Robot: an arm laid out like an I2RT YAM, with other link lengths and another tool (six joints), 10 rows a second.
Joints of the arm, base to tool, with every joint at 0 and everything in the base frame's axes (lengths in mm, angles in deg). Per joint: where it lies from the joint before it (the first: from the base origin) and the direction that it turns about. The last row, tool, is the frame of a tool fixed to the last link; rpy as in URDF.
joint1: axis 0 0 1 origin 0 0 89.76
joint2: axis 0 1 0 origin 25.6 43.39 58.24
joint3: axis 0 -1 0 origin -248.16 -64.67 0
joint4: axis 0 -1 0 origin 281.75 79.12 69
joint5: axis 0 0 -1 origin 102.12 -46.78 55.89
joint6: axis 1 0 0 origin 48.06 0 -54.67
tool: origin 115 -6 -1 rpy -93 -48.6 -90
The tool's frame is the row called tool.
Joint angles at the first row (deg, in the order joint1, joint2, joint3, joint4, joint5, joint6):
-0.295, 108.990, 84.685, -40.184, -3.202, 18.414
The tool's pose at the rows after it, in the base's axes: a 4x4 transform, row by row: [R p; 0 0 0 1], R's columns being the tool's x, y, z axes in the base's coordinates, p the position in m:
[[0.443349 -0.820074 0.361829 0.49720], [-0.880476 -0.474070 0.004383 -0.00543], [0.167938 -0.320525 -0.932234 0.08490], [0 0 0 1]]
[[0.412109 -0.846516 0.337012 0.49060], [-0.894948 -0.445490 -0.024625 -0.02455], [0.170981 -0.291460 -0.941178 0.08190], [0 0 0 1]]
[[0.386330 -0.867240 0.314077 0.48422], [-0.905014 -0.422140 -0.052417 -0.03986], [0.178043 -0.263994 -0.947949 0.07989], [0 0 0 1]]
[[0.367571 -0.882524 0.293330 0.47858], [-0.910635 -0.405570 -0.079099 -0.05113], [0.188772 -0.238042 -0.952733 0.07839], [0 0 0 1]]
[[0.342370 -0.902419 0.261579 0.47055], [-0.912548 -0.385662 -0.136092 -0.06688], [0.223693 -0.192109 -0.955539 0.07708], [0 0 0 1]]
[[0.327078 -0.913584 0.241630 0.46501], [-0.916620 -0.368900 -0.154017 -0.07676], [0.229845 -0.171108 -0.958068 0.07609], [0 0 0 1]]
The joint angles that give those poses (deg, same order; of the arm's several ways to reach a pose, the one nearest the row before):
-2.109, 109.055, 84.510, -41.670, -2.524, 18.415
-4.010, 109.121, 84.511, -43.048, -1.453, 18.393
-5.453, 109.122, 84.511, -44.271, -0.229, 18.393
-6.393, 109.121, 84.509, -45.298, 1.126, 18.392
-7.289, 109.121, 84.511, -46.633, 4.339, 18.393
-8.250, 109.121, 84.510, -47.528, 5.257, 18.349

